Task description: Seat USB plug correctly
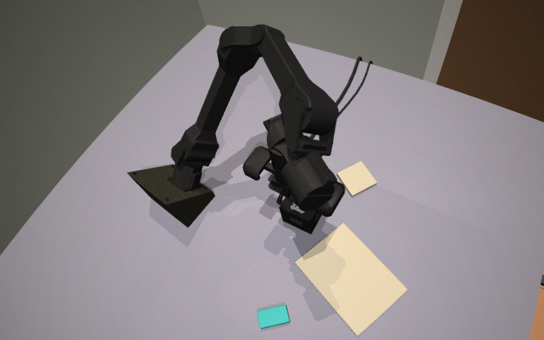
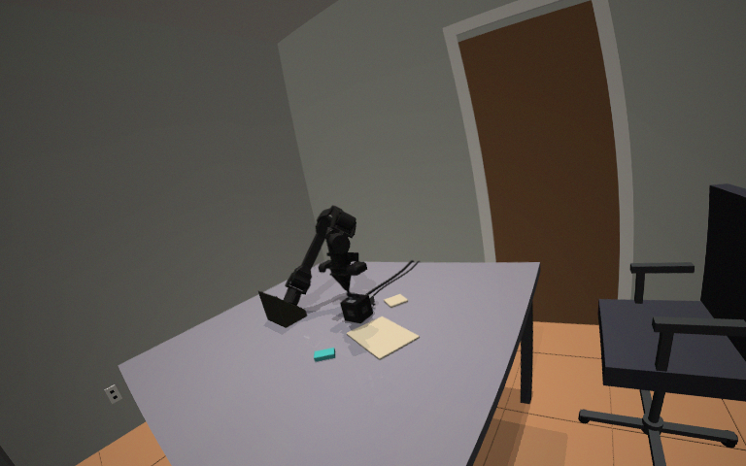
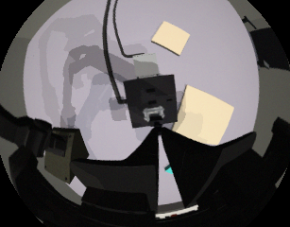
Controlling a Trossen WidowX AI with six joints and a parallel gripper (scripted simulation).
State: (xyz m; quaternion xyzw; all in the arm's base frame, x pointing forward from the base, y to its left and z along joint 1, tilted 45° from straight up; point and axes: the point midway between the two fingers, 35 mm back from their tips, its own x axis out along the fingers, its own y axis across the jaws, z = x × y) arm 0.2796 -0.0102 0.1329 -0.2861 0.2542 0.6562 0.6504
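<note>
Now: gripper tip 1 cm to the right of the USB socket and 5 cm above it. Round my gripper tip: small cream pad 6 cm ahead, 17 cm to the left, 12 cm below; large cream sheet 17 cm ahead, 5 cm to the right, 12 cm below; USB plug 2 cm below.
</note>
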